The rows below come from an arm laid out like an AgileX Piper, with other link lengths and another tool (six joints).
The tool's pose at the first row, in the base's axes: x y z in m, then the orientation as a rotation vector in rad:
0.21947 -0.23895 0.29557 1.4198 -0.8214 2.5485
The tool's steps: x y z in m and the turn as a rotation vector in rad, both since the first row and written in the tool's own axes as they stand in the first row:
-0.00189 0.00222 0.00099 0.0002 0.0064 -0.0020
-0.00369 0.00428 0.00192 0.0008 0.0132 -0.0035
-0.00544 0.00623 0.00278 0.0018 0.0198 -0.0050
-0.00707 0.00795 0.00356 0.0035 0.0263 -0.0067
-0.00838 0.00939 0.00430 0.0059 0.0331 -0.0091
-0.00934 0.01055 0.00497 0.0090 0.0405 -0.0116
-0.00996 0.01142 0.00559 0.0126 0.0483 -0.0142
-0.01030 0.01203 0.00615 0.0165 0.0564 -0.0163
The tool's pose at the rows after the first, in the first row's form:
0.22050 -0.24103 0.29355 1.4111 -0.8184 2.5504
0.22149 -0.24296 0.29164 1.4019 -0.8153 2.5531
0.22244 -0.24477 0.28978 1.3930 -0.8117 2.5560
0.22334 -0.24636 0.28809 1.3846 -0.8072 2.5592
0.22413 -0.24774 0.28675 1.3759 -0.8012 2.5626
0.22477 -0.24891 0.28577 1.3666 -0.7942 2.5666
0.22528 -0.24986 0.28518 1.3569 -0.7864 2.5711
0.22568 -0.25061 0.28489 1.3467 -0.7787 2.5763

